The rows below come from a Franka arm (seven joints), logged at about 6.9 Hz.
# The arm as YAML. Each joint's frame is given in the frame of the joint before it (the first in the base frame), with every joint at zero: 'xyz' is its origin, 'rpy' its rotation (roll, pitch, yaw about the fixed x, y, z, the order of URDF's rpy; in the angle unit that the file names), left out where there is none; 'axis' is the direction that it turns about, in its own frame. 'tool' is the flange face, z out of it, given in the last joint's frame.
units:
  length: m
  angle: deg
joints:
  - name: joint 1
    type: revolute
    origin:
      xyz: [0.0, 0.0, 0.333]
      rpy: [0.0, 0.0, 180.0]
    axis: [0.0, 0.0, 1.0]
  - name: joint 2
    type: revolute
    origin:
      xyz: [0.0, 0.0, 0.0]
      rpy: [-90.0, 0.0, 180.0]
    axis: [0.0, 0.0, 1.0]
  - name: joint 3
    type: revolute
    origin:
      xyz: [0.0, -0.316, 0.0]
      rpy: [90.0, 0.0, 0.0]
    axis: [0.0, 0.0, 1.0]
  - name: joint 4
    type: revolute
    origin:
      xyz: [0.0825, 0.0, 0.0]
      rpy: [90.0, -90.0, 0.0]
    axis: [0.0, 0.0, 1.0]
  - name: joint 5
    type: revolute
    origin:
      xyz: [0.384, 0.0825, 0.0]
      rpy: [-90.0, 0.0, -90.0]
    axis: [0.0, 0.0, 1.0]
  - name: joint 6
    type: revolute
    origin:
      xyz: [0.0, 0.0, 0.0]
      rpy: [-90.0, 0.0, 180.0]
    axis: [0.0, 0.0, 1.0]
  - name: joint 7
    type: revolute
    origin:
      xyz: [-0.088, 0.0, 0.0]
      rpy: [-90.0, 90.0, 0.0]
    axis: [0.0, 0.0, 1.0]
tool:
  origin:
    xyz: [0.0, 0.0, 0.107]
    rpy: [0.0, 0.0, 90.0]
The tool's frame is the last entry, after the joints.
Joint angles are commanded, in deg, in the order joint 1, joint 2, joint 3, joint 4, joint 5, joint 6, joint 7. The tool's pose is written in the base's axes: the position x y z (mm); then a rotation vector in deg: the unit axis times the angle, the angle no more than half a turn. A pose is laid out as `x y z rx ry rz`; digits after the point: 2 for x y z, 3 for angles.
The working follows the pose.
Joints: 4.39 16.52 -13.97 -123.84 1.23 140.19 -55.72
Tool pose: 557.98 -93.21 266.89 163.215 68.882 -2.180
Where each joint sits with the arm in this pose, in the base's axes (m; each line is computed from the numbers above, not from the rounded line before):
joint 1: 0.0000 0.0000 0.3330
joint 2: 0.0000 0.0000 0.3330
joint 3: 0.0896 0.0069 0.6360
joint 4: 0.1676 -0.0071 0.6132
joint 5: 0.4717 -0.0721 0.3732
joint 6: 0.4717 -0.0721 0.3732
joint 7: 0.5583 -0.0873 0.3737
the tool: 0.5580 -0.0932 0.2669

